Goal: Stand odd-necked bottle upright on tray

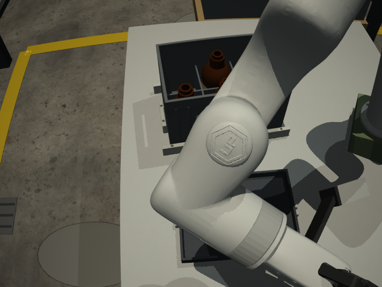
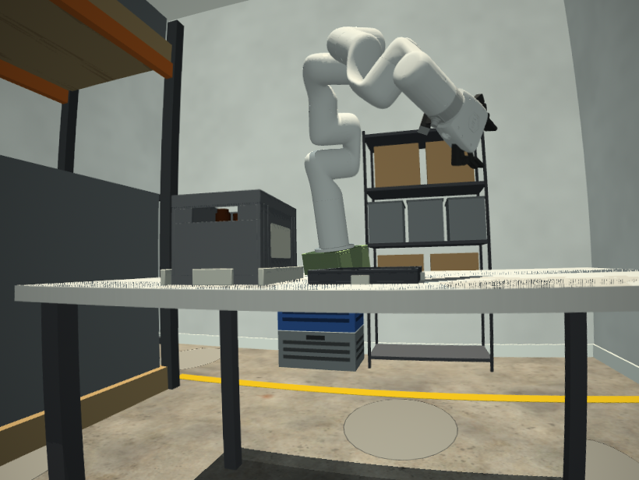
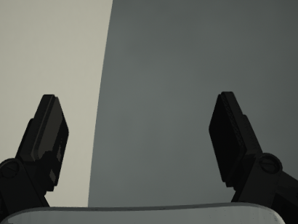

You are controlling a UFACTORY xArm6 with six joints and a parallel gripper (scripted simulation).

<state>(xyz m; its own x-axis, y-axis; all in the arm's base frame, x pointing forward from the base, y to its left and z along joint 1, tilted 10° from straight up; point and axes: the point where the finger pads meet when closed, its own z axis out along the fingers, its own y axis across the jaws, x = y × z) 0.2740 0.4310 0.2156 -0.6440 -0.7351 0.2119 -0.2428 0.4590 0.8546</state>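
Now: hand 10 cm short of the dark crate, 53 cm to the left of it and 20 cm above it. The rest, counted from my hand: glass bottle (1 cm ahead, 58 cm to the right, 20 cm below); then dark tray (9 cm ahead, 24 cm to the right, 27 cm below).
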